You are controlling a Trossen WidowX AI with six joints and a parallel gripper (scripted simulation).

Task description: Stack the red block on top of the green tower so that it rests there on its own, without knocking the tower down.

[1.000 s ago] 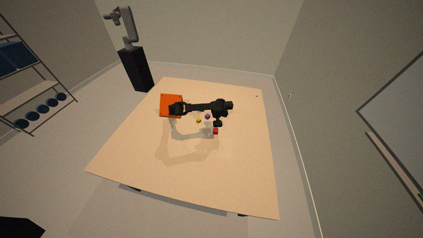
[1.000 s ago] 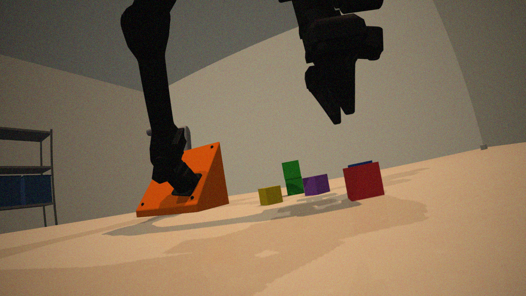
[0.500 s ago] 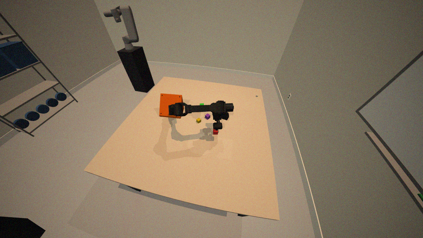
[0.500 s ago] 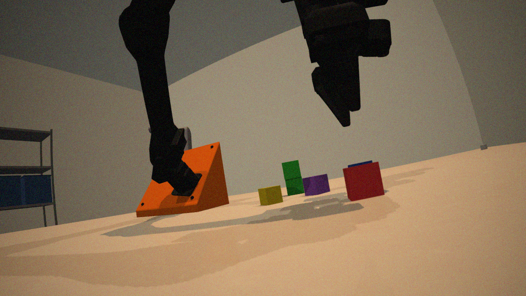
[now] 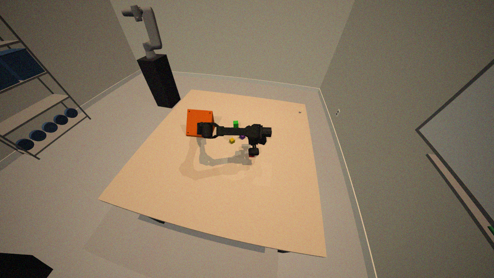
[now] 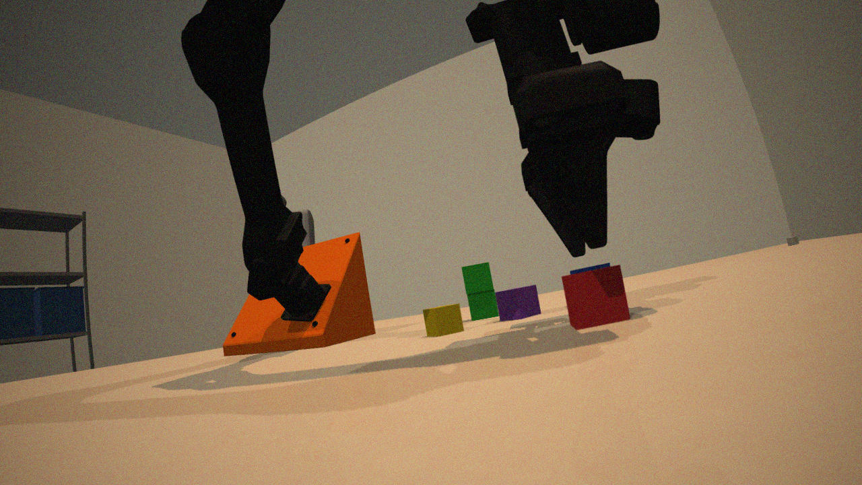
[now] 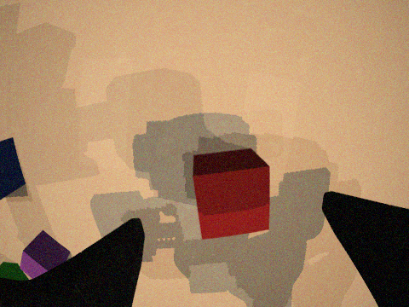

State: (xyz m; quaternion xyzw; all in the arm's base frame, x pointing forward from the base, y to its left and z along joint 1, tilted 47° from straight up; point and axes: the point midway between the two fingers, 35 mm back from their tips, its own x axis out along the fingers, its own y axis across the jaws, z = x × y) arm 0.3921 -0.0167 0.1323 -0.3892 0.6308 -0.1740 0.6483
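Right now my gripper tip is 3 cm above the red block. Also, from my gripper tip: purple block: 15 cm to the left, 10 cm behind, 3 cm below; blue block: 19 cm to the left, 3 cm below, 2 cm behind; yellow block: 17 cm behind, 8 cm to the left, 4 cm below.
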